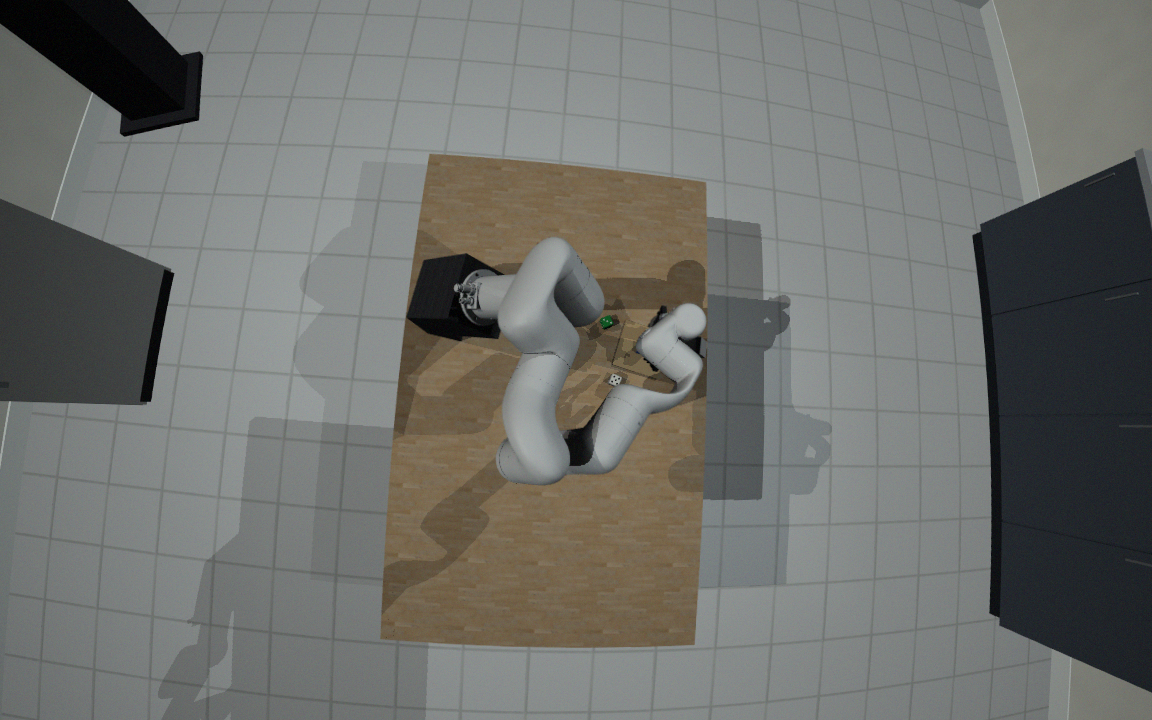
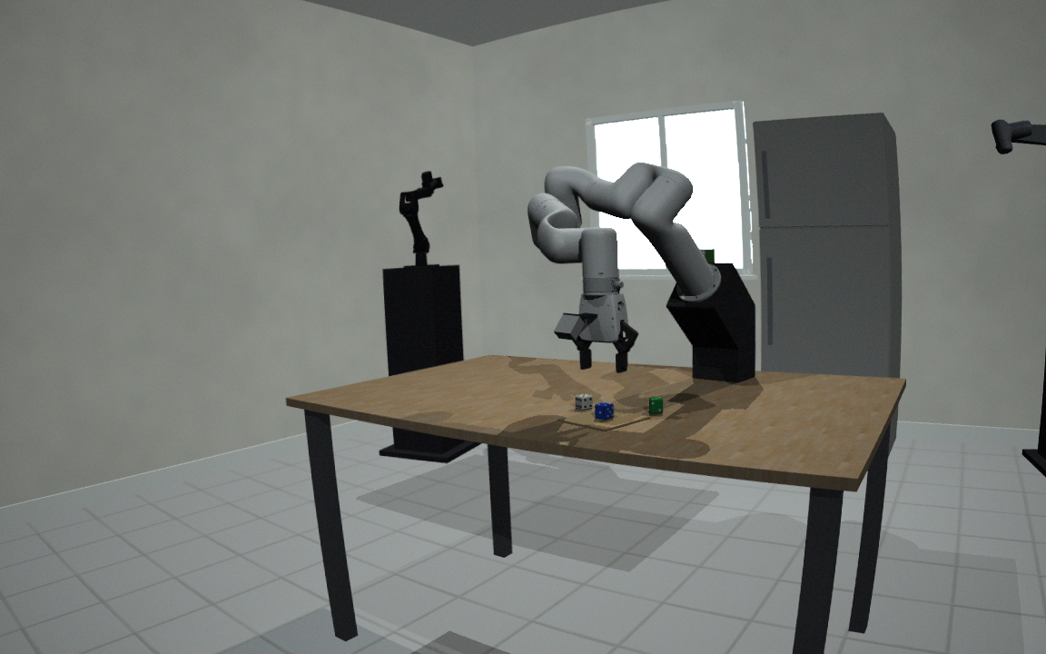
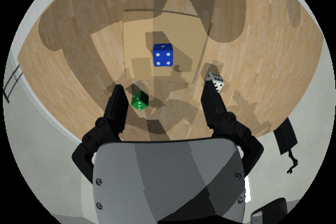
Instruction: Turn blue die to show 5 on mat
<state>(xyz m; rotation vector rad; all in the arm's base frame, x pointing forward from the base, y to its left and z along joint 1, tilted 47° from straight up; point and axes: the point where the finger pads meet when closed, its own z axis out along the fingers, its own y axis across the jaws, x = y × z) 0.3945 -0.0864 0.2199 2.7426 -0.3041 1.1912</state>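
Now: hand 10 cm above the blue die. Also, from my hand: white die 10 cm below, 10 cm behind, 8 cm to the right; tan mat 11 cm below; green die 10 cm below, 9 cm to the left, 9 cm behind.
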